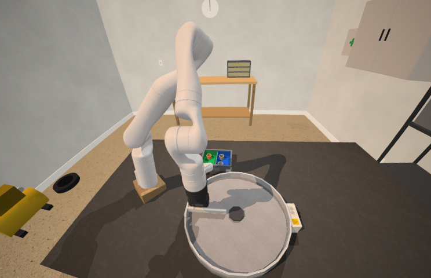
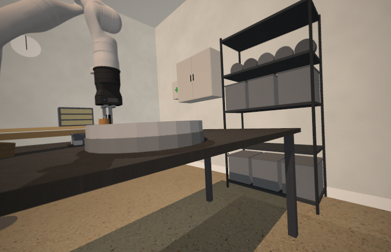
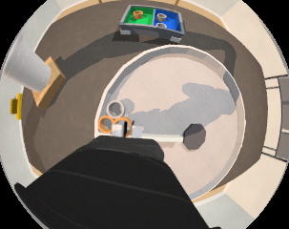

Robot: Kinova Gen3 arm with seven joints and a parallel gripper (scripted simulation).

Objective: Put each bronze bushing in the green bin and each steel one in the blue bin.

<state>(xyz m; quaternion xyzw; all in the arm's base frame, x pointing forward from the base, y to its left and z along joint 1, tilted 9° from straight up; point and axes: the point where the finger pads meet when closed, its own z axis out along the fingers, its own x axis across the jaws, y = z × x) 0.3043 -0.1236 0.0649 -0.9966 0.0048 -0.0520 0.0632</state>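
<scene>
Right now my hand is 30 mm short of the green bin, 340 mm to the right of it and 70 mm above it. From my hand the other things lie so: turntable 140 mm ahead, 20 mm to the right, 40 mm below.
</scene>
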